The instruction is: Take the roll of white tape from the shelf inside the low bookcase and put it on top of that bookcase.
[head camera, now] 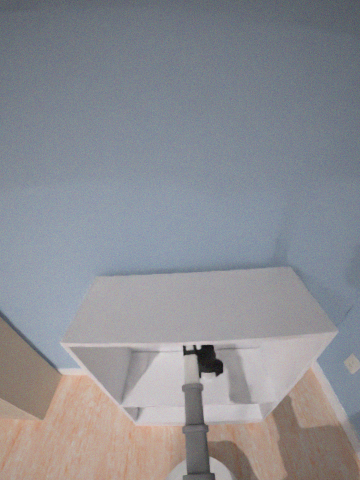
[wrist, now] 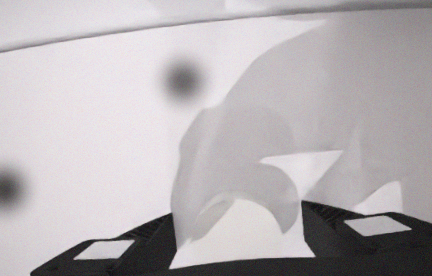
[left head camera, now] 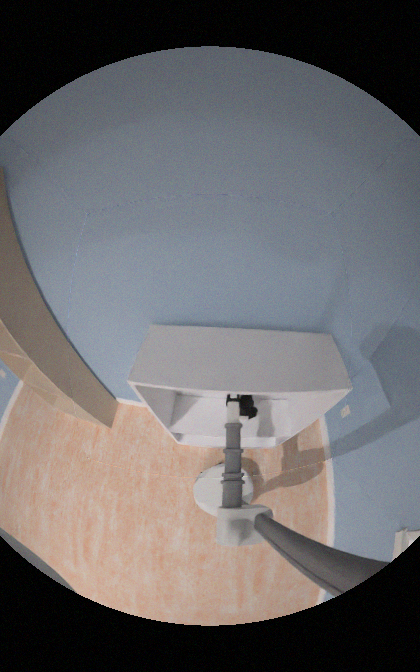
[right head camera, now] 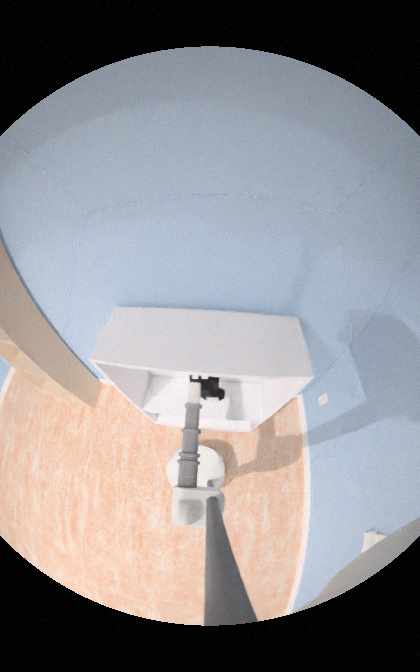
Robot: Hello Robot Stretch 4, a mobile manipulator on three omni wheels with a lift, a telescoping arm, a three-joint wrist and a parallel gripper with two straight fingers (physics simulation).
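Places are measured from the robot's base along level axes (x left, y down, z back), in millimetres.
Pixels of known places: gripper, between the fingertips: (head camera: pixel 208 375) (wrist: pixel 238 226).
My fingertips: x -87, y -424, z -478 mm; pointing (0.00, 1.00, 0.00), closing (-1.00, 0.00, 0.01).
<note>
Behind a point stands the place of what it marks.
The low white bookcase (head camera: pixel 200 305) @[z -469, x -46, y -1033 mm] (left head camera: pixel 240 357) (right head camera: pixel 200 340) stands against the blue wall, its open front facing me. My black gripper (head camera: pixel 208 361) (left head camera: pixel 248 406) (right head camera: pixel 212 387) (wrist: pixel 238 226) @[z -478, x -87, y -424 mm] is inside its opening, below the top board, over the shelf (head camera: pixel 160 380) @[z -466, x 167, y -425 mm] (wrist: pixel 100 125) @[z -552, x -7, y -425 mm]. In the wrist view the fingers are wide open. The roll of white tape (wrist: pixel 245 235) @[z -481, x -91, y -449 mm] shows between them as a pale round shape, its near part hidden by the gripper body. White shelf shows beside the roll toward the right finger. I cannot make out the roll surely in the head views.
The telescoping arm (head camera: pixel 195 415) @[z -247, x -3, y -757 mm] (left head camera: pixel 232 450) (right head camera: pixel 190 440) reaches into the bookcase front. The bookcase's side walls rise left and right of the gripper. A tan piece of furniture (head camera: pixel 25 375) @[z -529, x 1031, y -344 mm] (left head camera: pixel 45 350) (right head camera: pixel 40 345) stands at the left. Gripper shadows fall on the shelf.
</note>
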